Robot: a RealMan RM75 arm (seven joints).
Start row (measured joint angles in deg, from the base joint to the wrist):
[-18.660, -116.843, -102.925, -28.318, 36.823, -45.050, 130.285]
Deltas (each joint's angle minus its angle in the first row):
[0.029, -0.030, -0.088, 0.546, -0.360, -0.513, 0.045]
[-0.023, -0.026, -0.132, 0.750, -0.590, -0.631, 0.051]
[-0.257, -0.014, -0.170, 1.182, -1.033, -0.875, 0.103]
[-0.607, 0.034, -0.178, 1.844, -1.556, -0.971, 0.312]
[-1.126, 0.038, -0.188, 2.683, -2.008, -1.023, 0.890]
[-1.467, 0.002, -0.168, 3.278, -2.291, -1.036, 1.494]
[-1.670, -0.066, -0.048, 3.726, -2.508, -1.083, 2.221]
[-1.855, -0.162, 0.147, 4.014, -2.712, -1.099, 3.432]
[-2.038, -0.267, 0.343, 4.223, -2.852, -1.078, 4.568]
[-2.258, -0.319, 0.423, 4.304, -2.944, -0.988, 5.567]
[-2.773, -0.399, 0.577, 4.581, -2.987, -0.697, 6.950]
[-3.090, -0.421, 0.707, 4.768, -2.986, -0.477, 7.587]
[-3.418, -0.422, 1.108, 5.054, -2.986, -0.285, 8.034]
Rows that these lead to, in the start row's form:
[-18.631, -116.873, -103.013, -27.772, 36.463, -45.563, 130.330]
[-18.683, -116.869, -103.057, -27.568, 36.233, -45.681, 130.336]
[-18.917, -116.857, -103.095, -27.136, 35.790, -45.925, 130.388]
[-19.267, -116.809, -103.103, -26.474, 35.267, -46.021, 130.597]
[-19.786, -116.805, -103.113, -25.635, 34.815, -46.073, 131.175]
[-20.127, -116.841, -103.093, -25.040, 34.532, -46.086, 131.779]
[-20.330, -116.909, -102.973, -24.592, 34.315, -46.133, 132.506]
[-20.515, -117.005, -102.778, -24.304, 34.111, -46.149, 133.717]
[-20.698, -117.110, -102.582, -24.095, 33.971, -46.128, 134.853]
[-20.918, -117.162, -102.502, -24.014, 33.879, -46.038, 135.852]
[-21.433, -117.242, -102.348, -23.737, 33.836, -45.747, 137.235]
[-21.750, -117.264, -102.218, -23.550, 33.837, -45.527, 137.872]
[-22.078, -117.265, -101.817, -23.264, 33.837, -45.335, 138.319]

